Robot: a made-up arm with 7 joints. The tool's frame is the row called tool. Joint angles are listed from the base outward.
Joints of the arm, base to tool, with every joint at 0 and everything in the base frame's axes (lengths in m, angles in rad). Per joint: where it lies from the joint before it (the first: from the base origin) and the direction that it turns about. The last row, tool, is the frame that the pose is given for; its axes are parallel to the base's.
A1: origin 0 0.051 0 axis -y
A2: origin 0 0.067 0 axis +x
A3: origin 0 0 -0.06 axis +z
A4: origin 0 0 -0.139 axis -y
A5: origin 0 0 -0.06 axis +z
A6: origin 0 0 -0.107 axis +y
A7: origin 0 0 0 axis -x
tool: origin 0 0 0
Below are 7 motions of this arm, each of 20 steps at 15 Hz.
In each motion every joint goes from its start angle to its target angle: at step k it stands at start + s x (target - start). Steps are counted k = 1, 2, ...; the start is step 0. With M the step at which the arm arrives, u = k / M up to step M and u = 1 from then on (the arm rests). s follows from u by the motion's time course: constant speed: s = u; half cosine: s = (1 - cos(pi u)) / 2; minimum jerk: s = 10 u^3 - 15 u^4 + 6 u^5.
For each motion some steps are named. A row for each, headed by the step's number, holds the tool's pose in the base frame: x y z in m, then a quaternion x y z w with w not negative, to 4 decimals.
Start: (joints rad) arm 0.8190 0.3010 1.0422 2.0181 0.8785 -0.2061 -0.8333
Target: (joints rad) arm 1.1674 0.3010 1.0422 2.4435 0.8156 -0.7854 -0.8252
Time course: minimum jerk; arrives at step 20
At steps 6, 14, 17, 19, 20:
6: 0.1038 0.2723 0.0088 0.0805 0.7139 -0.6422 0.2672
14: 0.0668 0.2370 0.0321 0.1618 0.6176 -0.4711 0.6087
17: 0.0597 0.2291 0.0337 0.1764 0.5819 -0.4284 0.6684
19: 0.0585 0.2277 0.0339 0.1790 0.5747 -0.4202 0.6791
20: 0.0584 0.2276 0.0339 0.1791 0.5744 -0.4198 0.6796

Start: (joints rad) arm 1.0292 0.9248 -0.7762 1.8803 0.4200 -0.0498 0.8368
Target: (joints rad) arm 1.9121 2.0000 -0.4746 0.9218 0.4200 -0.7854 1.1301
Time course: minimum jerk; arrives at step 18
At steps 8, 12, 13, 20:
8: 0.1676 0.3016 0.1019 0.2363 -0.6312 -0.6480 0.3548
12: 0.0003 0.3993 0.1309 0.5272 -0.6209 -0.4593 0.3543
13: -0.0380 0.4086 0.1207 0.5739 -0.6134 -0.4116 0.3535
20: -0.1051 0.4160 0.0882 0.6482 -0.5953 -0.3178 0.3528

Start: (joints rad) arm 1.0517 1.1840 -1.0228 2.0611 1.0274 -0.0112 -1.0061
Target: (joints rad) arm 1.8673 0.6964 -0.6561 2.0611 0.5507 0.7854 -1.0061
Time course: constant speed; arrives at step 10
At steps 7, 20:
7: 0.1506 0.1399 0.1141 0.2368 -0.9442 0.0566 0.2219
20: 0.1093 0.1263 0.1555 0.2723 -0.9474 0.1352 0.1003

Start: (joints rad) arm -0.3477 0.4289 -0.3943 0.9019 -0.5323 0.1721 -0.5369
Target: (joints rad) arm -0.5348 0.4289 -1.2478 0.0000 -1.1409 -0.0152 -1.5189
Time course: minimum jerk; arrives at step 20
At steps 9, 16, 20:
9: -0.0808 0.2082 -0.3317 0.3432 -0.2700 -0.6720 0.5981
16: -0.1654 0.2627 -0.2925 0.1143 -0.3960 -0.8390 0.3552
20: -0.1696 0.2702 -0.2864 0.0797 -0.4111 -0.8449 0.3329

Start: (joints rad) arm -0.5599 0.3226 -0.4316 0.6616 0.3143 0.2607 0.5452
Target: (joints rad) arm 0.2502 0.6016 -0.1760 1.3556 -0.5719 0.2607 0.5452
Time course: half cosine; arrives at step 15
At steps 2, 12, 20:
2: -0.0781 0.1845 -0.3289 -0.2411 0.1123 -0.0980 0.9590
12: 0.1933 0.2246 -0.1929 0.1732 -0.3506 -0.4650 0.7943
20: 0.2075 0.2273 -0.1633 0.2431 -0.3854 -0.4765 0.7519

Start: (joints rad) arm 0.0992 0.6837 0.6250 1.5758 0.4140 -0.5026 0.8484
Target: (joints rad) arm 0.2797 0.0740 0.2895 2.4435 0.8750 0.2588 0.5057
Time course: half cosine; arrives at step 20
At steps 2, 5, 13, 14, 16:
2: 0.1451 0.3144 -0.0782 0.1310 -0.8509 -0.3333 0.3844
5: 0.1498 0.2918 -0.0780 0.0756 -0.8797 -0.2947 0.3656
13: 0.1409 0.1903 -0.0543 -0.2213 -0.9251 -0.1637 0.2615
14: 0.1363 0.1805 -0.0502 -0.2554 -0.9212 -0.1570 0.2479
16: 0.1271 0.1654 -0.0433 -0.3099 -0.9115 -0.1507 0.2247

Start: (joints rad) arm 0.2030 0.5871 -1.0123 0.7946 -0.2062 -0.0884 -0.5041
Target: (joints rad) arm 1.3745 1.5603 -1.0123 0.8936 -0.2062 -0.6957 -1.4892
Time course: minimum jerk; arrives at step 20
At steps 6, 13, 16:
6: 0.1745 0.2557 -0.2527 0.4067 -0.5353 -0.4554 0.5837
13: 0.1892 0.3902 -0.0206 0.6783 -0.7145 -0.1417 0.0967
16: 0.1434 0.4144 0.0323 -0.7027 0.7082 0.0363 0.0586

